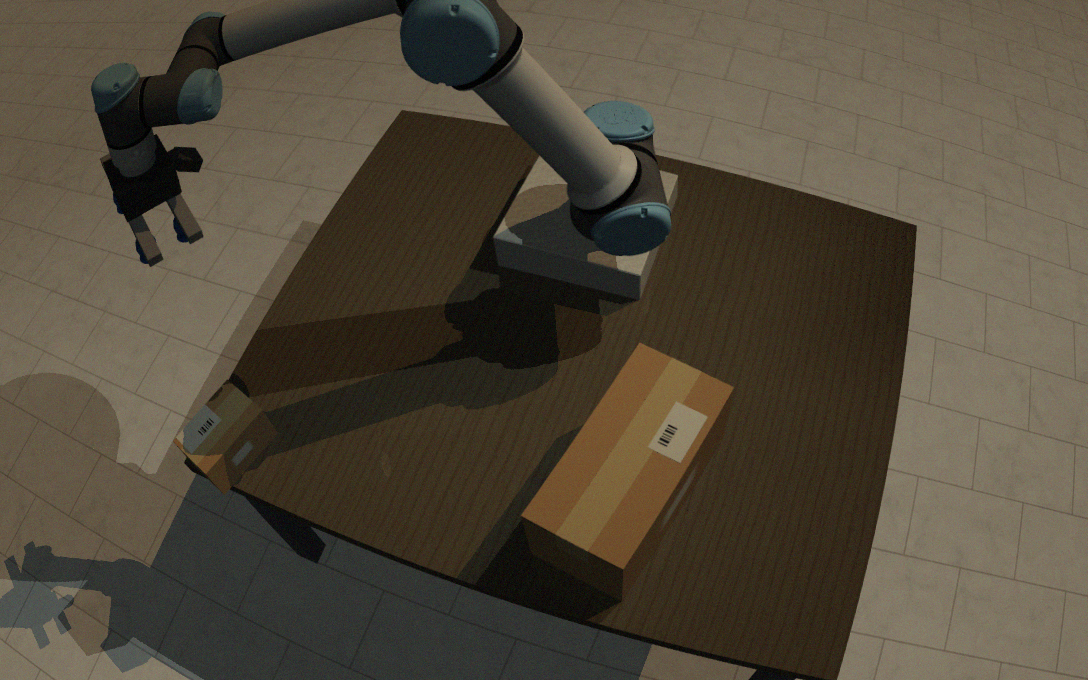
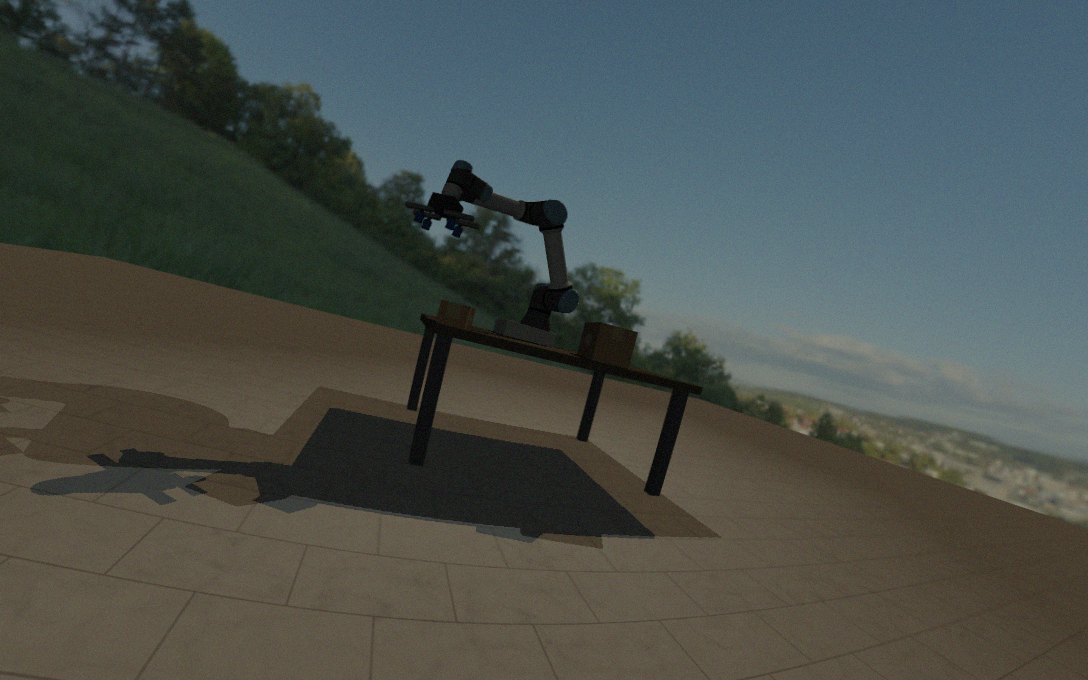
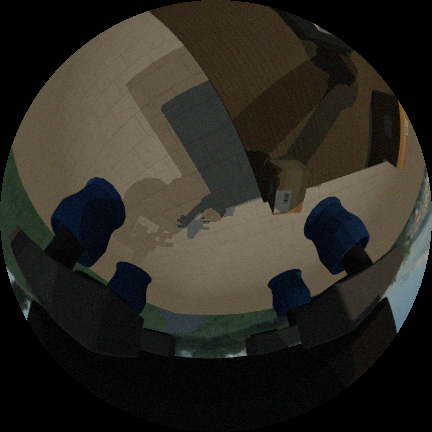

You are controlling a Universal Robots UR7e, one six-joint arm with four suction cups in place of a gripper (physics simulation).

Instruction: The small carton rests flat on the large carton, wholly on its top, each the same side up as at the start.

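Frame: origin at the arm's base, x ahead, y left, z up, level; centimetres.
Seen in the pictures: hand, its tool point: (image 1: 155, 219) (image 2: 436, 228) (image 3: 214, 258); arm's base, origin of its link: (image 2: 534, 328).
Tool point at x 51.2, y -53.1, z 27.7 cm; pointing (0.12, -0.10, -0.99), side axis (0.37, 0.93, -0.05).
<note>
Offsets run from my tool point to a thing's top centre. Level surfaces: height alone.
The small carton {dx +16.2, dy +16.5, dz -26.3 cm} (image 1: 228, 416) (image 2: 455, 315) (image 3: 292, 180), tan with a white barcode label, stands at the left front corner of the table, apart from the large carton. The large carton {dx -8.6, dy +77.8, dz -19.3 cm} (image 1: 617, 457) (image 2: 608, 344) (image 3: 385, 130), orange-brown with a paler tape strip and a label on top, stands on the table nearer the right front; its top carries nothing. My gripper (image 1: 164, 238) (image 2: 438, 222) (image 3: 210, 240), with four blue suction cups, is open and empty. It hangs high in the air beyond the table's left edge, apart from both cartons.
The wooden table {dz -34.2 cm} (image 1: 802, 400) (image 3: 225, 50) carries both cartons. The arm's grey base block (image 1: 565, 276) (image 2: 525, 331) stands toward the back of the table, behind the large carton. The arm reaches left from it. Dark shadows of the arm cross the table and floor.
</note>
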